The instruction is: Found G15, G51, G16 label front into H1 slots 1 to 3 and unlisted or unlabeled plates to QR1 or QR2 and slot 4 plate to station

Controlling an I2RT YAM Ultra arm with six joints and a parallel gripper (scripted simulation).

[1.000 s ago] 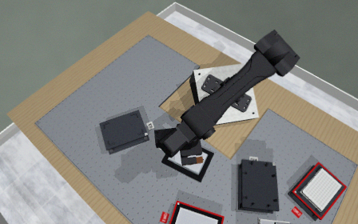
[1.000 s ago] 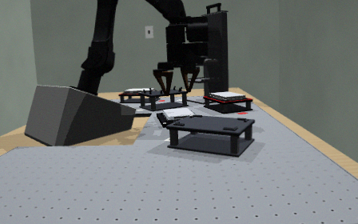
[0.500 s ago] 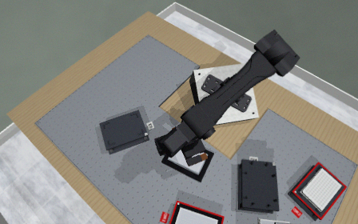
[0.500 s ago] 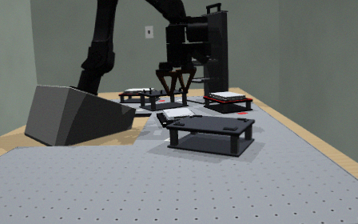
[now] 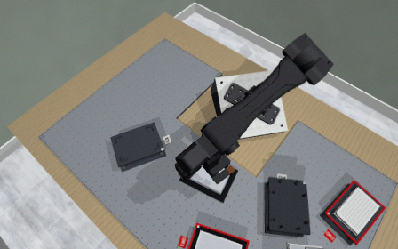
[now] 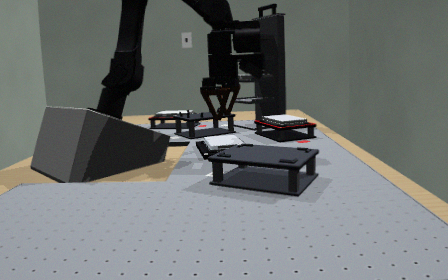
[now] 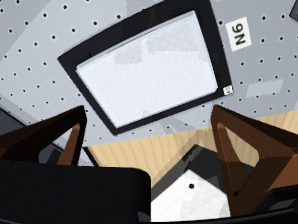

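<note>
The flat black pad lies 9 cm below my hand. Round my hand: red-bordered quarantine nest: 46 cm to the left, 12 cm behind, 6 cm below; then N6 deck label: 11 cm to the right, 9 cm below; then plate hotel H1: 37 cm to the left, 22 cm ahead, 10 cm above.
</note>
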